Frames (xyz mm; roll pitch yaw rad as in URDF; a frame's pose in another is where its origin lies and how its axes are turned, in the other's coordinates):
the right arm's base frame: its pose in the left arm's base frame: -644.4 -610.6 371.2 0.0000 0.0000 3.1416
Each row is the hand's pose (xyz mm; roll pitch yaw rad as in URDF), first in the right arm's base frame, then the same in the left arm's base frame.
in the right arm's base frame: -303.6 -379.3 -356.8 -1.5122 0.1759 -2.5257
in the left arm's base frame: -340.8 -231.3 14.4 -1.5122 0.1759 0.6159
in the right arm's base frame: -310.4 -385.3 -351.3 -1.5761 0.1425 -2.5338
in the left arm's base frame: -334.0 -225.3 19.9 -1.5761 0.1425 0.6078
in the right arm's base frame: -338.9 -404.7 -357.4 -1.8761 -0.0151 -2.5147
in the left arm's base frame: -305.5 -205.9 13.8 -1.8761 -0.0151 0.6269
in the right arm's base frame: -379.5 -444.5 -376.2 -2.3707 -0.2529 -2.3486
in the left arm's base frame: -264.9 -166.1 -5.0 -2.3707 -0.2529 0.7930
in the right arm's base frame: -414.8 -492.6 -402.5 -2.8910 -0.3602 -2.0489
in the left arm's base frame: -229.6 -118.0 -31.3 -2.8910 -0.3602 1.0927
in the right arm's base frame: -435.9 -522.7 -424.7 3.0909 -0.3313 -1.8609
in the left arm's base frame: -208.5 -87.9 -53.5 3.0909 -0.3313 1.2807
